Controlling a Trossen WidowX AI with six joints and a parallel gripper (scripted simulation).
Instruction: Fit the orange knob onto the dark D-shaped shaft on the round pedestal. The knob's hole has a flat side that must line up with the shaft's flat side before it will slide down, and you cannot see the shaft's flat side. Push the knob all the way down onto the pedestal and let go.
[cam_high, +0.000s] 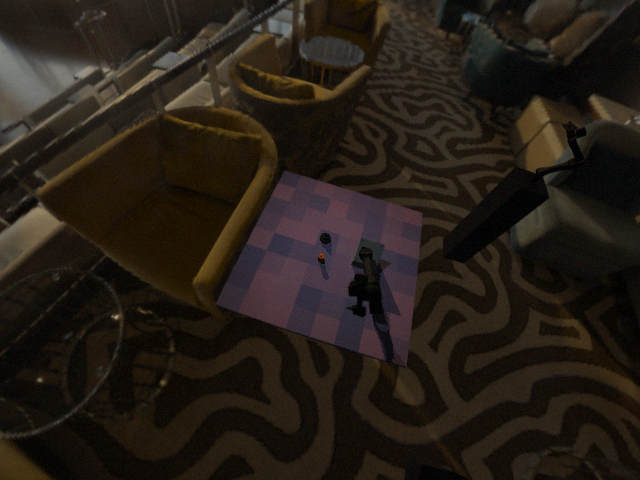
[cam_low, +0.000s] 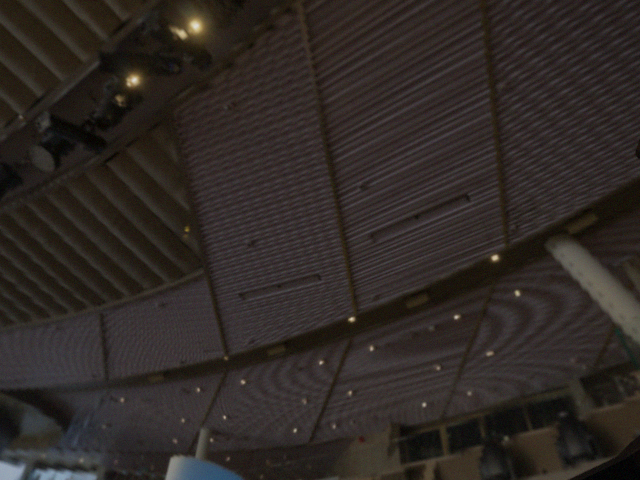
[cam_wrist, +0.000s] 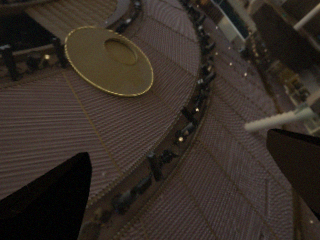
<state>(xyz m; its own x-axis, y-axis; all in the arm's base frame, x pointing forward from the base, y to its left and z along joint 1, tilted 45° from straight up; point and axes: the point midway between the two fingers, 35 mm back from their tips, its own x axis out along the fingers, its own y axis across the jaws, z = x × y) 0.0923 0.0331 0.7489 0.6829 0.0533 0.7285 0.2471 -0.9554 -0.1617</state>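
My gripper tip is now 170 mm short of the orange knob, 470 mm to the left of it and 630 mm above it. Round my gripper tip: dark round pedestal: 180 mm ahead, 660 mm to the right, 630 mm below.
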